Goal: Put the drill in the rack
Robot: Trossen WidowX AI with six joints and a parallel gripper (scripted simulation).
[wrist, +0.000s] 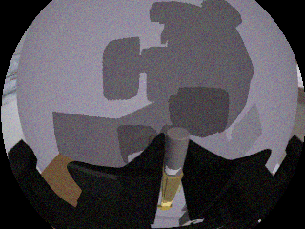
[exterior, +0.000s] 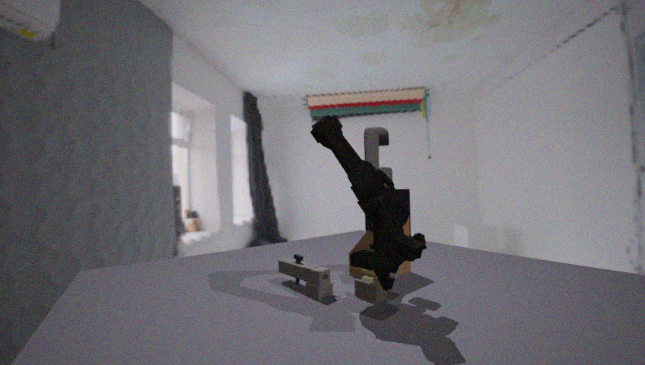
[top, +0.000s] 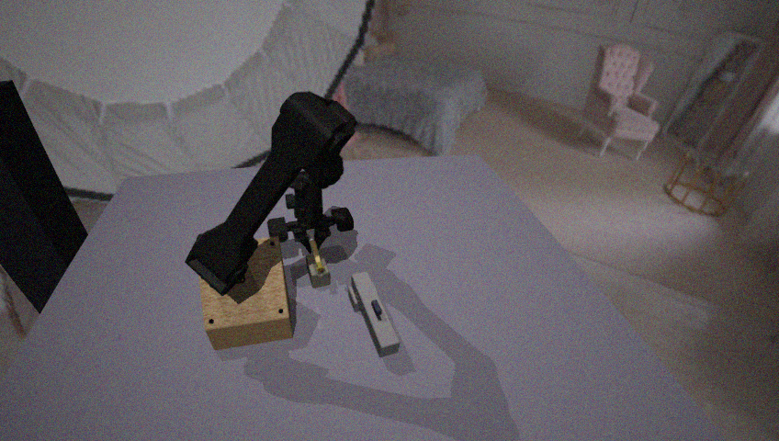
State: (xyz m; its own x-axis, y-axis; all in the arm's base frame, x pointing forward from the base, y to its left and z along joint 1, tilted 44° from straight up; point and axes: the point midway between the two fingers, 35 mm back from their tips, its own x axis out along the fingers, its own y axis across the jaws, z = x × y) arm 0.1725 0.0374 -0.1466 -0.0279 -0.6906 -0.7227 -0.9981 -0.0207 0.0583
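Now: gripper tip 40 mm to the left of the drill and 30 mm below it. From my gripper tip the other things lie so: rack 50 mm to the right, 10 mm below; then key 240 mm to the right, 90 mm ahead, 20 mm above.
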